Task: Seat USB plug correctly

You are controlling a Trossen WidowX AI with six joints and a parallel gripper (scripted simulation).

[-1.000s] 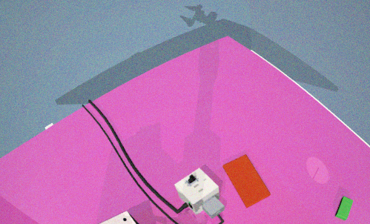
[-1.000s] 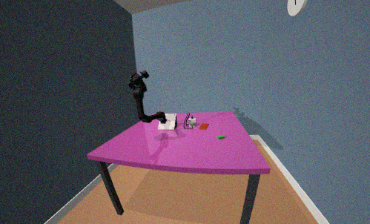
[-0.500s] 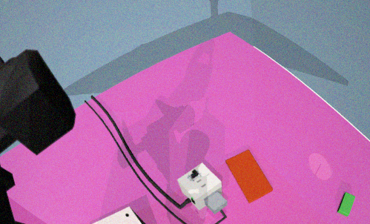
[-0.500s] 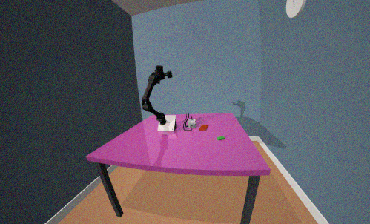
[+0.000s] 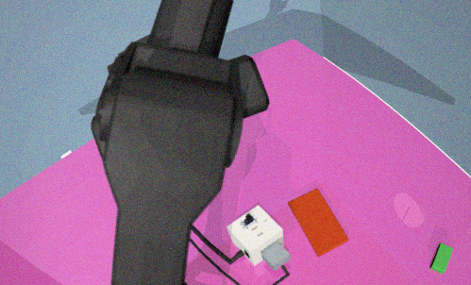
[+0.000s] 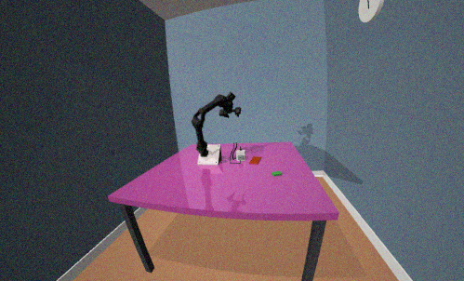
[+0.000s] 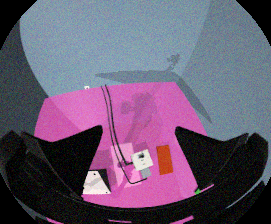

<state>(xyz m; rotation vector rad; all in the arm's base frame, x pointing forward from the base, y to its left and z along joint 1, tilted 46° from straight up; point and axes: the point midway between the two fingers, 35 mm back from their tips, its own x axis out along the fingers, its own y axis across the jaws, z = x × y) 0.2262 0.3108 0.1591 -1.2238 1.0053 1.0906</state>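
My gripper tip is now 280 mm above the dark USB plug, 50 mm short of it and 20 mm to the left of it. The rest, counted from my gripper tip: small green block (370 mm below, 360 mm ahead, 330 mm to the right); flat orange-red block (370 mm below, 180 mm ahead, 60 mm to the right).
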